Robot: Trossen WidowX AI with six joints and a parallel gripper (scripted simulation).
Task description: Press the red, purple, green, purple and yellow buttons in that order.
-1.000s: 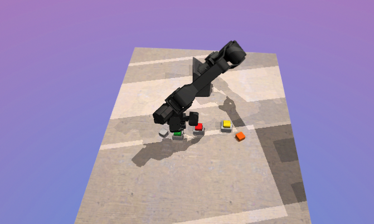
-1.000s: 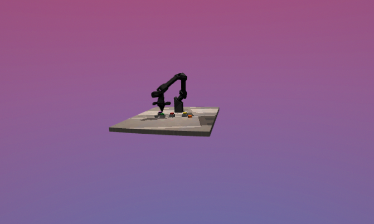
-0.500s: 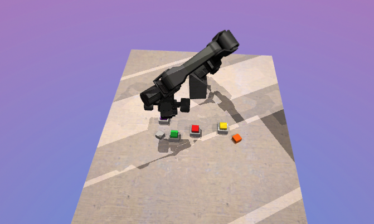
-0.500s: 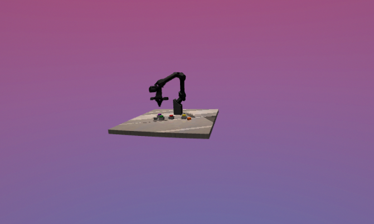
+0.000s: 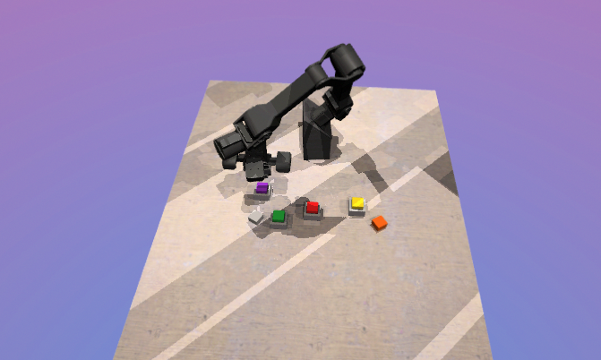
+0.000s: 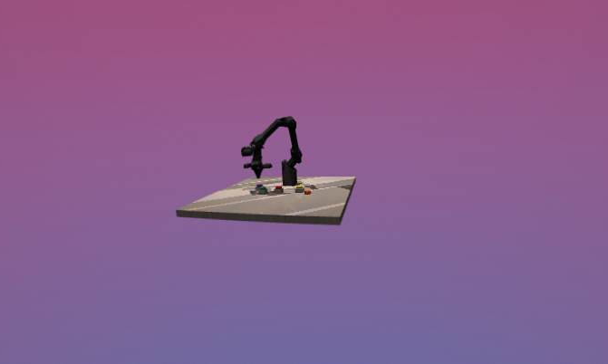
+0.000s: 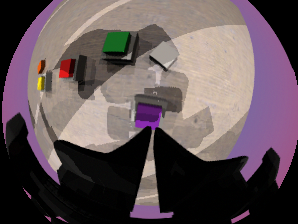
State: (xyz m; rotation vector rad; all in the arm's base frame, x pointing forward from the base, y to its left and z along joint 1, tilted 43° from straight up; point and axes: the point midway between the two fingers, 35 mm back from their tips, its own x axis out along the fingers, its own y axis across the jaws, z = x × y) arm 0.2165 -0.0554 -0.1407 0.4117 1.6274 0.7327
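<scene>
Right now my gripper tip is 29 cm to the right of the yellow button, 5 cm above it and 1 cm past it. Also, from my gripper tip: red button: 17 cm to the left, 5 cm below, 4 cm ahead; grey block: 9 cm ahead, 7 cm below, 1 cm to the left; green button: 8 cm to the left, 8 cm ahead, 5 cm below.
</scene>
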